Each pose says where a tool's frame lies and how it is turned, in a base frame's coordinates. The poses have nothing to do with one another.
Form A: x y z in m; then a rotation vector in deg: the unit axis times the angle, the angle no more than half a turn.
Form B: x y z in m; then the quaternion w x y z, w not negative. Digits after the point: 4 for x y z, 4 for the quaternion.
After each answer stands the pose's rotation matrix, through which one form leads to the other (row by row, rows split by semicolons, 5 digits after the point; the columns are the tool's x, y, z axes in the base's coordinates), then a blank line. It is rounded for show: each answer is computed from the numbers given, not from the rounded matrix.
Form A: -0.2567, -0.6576, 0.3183, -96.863, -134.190, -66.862
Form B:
-0.2567, -0.6576, 0.3183, 0.0131, -0.5426, -0.7517, -0.3746
-0.41078 0.82566 0.38672; 0.80596 0.13053 0.57740; 0.42625 0.54886 -0.71907

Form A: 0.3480, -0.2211, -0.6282, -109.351, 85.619, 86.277
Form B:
0.3480, -0.2211, -0.6282, 0.1435, -0.6619, 0.5182, 0.5222
-0.08261 -0.83593 -0.54259; -0.53617 -0.42166 0.73125; -0.84006 0.35132 -0.41337

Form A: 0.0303, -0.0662, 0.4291, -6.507, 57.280, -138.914
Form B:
0.0303, -0.0662, 0.4291, 0.2554, -0.0418, 0.3682, -0.8930
-0.86600 0.42540 0.26282; -0.48701 -0.59834 -0.63625; -0.11341 -0.67899 0.72534

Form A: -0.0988, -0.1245, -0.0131, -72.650, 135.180, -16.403
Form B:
-0.0988, -0.1245, -0.0131, 0.2221, -0.4590, 0.8540, -0.1036
-0.48008 -0.73788 0.47440; -0.82992 0.55723 0.02685; -0.28416 -0.38083 -0.87990

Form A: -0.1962, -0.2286, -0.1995, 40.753, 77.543, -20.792
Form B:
-0.1962, -0.2286, -0.1995, 0.7069, 0.3202, 0.6092, -0.1633
0.20442 0.62101 0.75668; 0.15914 0.74163 -0.65166; -0.96586 0.25363 0.05278

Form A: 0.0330, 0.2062, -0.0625, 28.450, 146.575, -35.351
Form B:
0.0330, 0.2062, -0.0625, 0.2297, 0.1805, 0.9297, -0.2242
-0.82932 0.43857 0.34623; 0.23253 0.83431 -0.49985; -0.50809 -0.33403 -0.79390

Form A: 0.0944, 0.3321, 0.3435, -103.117, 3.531, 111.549
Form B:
0.0944, 0.3321, 0.3435, 0.2423, -0.6584, 0.0225, 0.7122
-0.01557 -0.37490 -0.92693; 0.31553 -0.88152 0.35123; -0.94879 -0.28700 0.13202

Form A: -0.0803, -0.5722, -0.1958, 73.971, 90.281, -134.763
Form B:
-0.0803, -0.5722, -0.1958, 0.0150, 0.4149, 0.5063, -0.7558
-0.65531 0.44284 -0.61193; 0.39743 -0.48678 -0.77788; -0.64235 -0.75296 0.14299

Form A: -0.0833, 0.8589, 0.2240, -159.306, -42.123, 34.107
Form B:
-0.0833, 0.8589, 0.2240, 0.1022, -0.9418, -0.2490, 0.2016
0.79468 0.42783 -0.43064; 0.51022 -0.85511 0.09199; -0.32889 -0.29282 -0.89782

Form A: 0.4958, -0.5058, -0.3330, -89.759, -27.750, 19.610
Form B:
0.4958, -0.5058, -0.3330, 0.6693, -0.6949, -0.2148, 0.1518
0.86160 0.09535 -0.49855; 0.50177 -0.01180 0.86492; 0.07658 -0.99537 -0.05801

